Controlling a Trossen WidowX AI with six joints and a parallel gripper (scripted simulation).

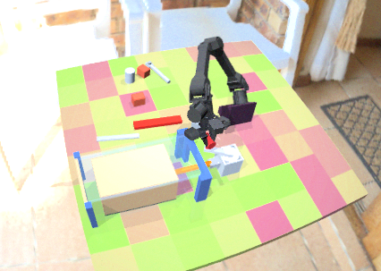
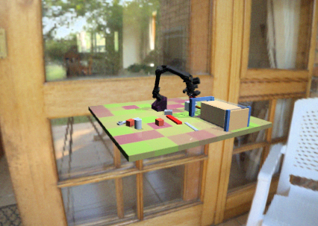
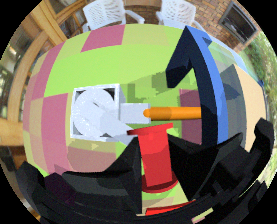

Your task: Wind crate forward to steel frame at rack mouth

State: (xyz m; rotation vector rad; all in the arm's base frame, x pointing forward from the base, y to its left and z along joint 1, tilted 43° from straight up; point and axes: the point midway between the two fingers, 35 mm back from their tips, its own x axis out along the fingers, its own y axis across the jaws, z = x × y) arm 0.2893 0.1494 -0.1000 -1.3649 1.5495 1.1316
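Now: the winch handle 30 mm below my gripper tip, 30 mm behind it and 10 mm to the left of it. Also, from my gripper tip: grey block: 230 mm to the right, 110 mm below, 90 mm behind; grey winch: 100 mm below, 100 mm behind, 30 mm to the left; red grip: 20 mm to the right.
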